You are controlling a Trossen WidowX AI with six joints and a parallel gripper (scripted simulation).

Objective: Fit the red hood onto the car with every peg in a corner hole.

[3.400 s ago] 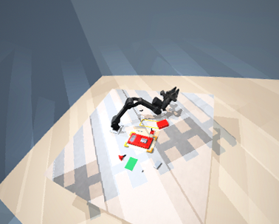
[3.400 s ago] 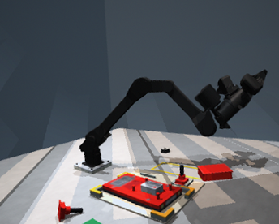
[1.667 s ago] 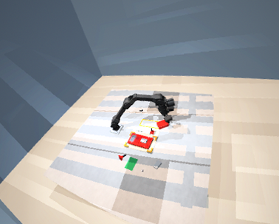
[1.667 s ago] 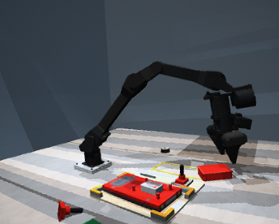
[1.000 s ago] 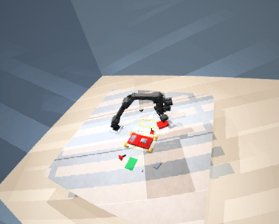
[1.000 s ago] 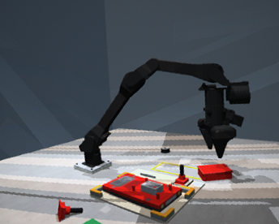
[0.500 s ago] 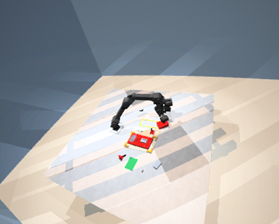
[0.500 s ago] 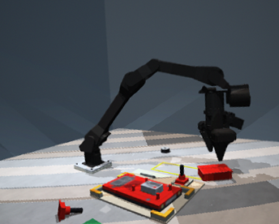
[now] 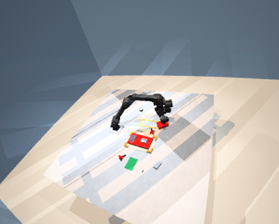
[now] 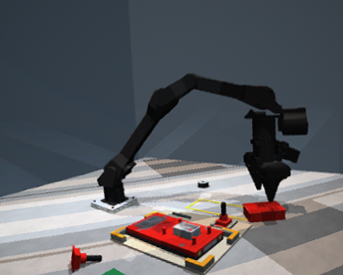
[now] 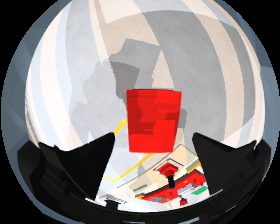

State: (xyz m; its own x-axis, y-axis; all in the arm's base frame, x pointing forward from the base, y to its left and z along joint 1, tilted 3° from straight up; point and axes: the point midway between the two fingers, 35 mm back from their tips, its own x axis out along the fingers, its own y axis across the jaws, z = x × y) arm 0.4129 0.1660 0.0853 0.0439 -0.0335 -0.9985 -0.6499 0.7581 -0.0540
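Now: the red hood 4 cm below my gripper tip. The rest, counted from my gripper tip: green patch 11 cm behind, 44 cm to the right, 6 cm below.
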